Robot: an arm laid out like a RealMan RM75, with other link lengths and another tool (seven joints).
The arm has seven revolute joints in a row. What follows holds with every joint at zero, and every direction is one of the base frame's. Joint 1 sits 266.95 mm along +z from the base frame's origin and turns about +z. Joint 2 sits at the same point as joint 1 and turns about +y. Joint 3 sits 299.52 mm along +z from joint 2 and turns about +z. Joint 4 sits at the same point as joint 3 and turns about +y. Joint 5 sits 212.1 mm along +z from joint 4 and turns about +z. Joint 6 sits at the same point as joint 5 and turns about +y. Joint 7 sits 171.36 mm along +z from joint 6 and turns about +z. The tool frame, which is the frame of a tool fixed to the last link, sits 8 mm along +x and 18 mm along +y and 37 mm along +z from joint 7; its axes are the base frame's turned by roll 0, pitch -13.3 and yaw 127.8 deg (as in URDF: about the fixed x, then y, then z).
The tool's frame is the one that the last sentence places.
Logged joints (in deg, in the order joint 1, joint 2, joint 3, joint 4, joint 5, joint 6, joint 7), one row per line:
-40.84 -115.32 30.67 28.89 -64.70 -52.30 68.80
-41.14 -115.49 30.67 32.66 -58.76 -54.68 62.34
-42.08 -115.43 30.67 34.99 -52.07 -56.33 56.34
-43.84 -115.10 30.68 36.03 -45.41 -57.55 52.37
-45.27 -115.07 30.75 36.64 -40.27 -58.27 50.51
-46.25 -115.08 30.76 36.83 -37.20 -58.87 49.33
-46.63 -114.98 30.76 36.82 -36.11 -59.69 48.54
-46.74 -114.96 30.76 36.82 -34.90 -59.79 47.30
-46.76 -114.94 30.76 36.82 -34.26 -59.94 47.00
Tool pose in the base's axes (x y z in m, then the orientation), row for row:
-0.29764 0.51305 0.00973 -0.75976 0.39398 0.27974 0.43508
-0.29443 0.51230 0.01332 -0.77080 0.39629 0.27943 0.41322
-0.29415 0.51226 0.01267 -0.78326 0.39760 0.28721 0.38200
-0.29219 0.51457 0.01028 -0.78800 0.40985 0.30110 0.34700
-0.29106 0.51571 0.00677 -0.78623 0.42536 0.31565 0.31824
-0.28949 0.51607 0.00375 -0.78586 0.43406 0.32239 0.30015
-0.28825 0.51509 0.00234 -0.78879 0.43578 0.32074 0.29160
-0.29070 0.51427 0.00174 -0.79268 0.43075 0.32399 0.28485
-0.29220 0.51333 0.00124 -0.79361 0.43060 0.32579 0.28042
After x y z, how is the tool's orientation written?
As a quaternion, x y z w.
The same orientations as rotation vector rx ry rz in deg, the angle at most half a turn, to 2 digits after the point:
-108.36 56.19 39.90
-111.04 57.09 40.25
-114.49 58.12 41.98
-117.12 60.92 44.75
-118.50 64.11 47.58
-119.51 66.01 49.03
-120.47 66.56 48.99
-121.48 66.01 49.65
-121.89 66.14 50.04

